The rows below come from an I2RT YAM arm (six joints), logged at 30 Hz.
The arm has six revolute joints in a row. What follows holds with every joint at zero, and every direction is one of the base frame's. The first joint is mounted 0.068 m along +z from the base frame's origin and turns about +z. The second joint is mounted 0.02 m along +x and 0.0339 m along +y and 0.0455 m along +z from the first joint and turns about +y. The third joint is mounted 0.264 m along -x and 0.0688 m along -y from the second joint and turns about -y. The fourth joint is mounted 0.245 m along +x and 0.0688 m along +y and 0.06 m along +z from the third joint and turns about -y. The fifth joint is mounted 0.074 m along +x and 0.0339 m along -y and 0.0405 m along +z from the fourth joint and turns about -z. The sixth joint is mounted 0.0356 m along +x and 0.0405 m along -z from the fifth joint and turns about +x. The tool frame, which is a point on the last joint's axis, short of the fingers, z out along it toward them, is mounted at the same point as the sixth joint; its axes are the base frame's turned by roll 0, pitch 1.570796 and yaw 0 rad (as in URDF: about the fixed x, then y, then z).
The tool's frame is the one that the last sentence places.
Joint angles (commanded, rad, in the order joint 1, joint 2, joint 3, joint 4, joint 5, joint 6), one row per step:
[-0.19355 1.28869 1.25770 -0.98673 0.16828 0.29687]
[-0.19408 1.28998 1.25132 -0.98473 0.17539 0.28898]
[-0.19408 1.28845 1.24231 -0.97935 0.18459 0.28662]
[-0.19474 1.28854 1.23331 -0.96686 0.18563 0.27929]
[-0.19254 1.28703 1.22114 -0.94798 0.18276 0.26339]
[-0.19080 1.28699 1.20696 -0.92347 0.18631 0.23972]
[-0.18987 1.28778 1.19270 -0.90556 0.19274 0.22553]
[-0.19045 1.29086 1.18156 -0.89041 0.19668 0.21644]
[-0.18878 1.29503 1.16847 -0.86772 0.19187 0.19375]
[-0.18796 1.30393 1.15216 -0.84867 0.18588 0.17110]
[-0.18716 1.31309 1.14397 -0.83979 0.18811 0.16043]
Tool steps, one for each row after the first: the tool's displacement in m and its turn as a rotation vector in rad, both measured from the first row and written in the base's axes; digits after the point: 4 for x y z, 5 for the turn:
[0.0001 -0.0004 -0.0021 -0.00858 0.00884 0.00238]
[-0.0002 -0.0007 -0.0041 -0.01698 0.01308 -0.00044]
[0.0005 -0.0010 -0.0062 -0.02195 0.01192 0.00447]
[0.0015 -0.0006 -0.0085 -0.02874 0.00765 0.02140]
[0.0031 -0.0005 -0.0114 -0.04512 0.00457 0.04083]
[0.0041 -0.0007 -0.0149 -0.05782 0.00688 0.05006]
[0.0053 -0.0012 -0.0181 -0.06561 0.00929 0.05490]
[0.0075 -0.0011 -0.0218 -0.07380 0.00924 0.07785]
[0.0099 -0.0011 -0.0279 -0.07843 0.02013 0.10100]
[0.0118 -0.0013 -0.0321 -0.08335 0.03173 0.10986]

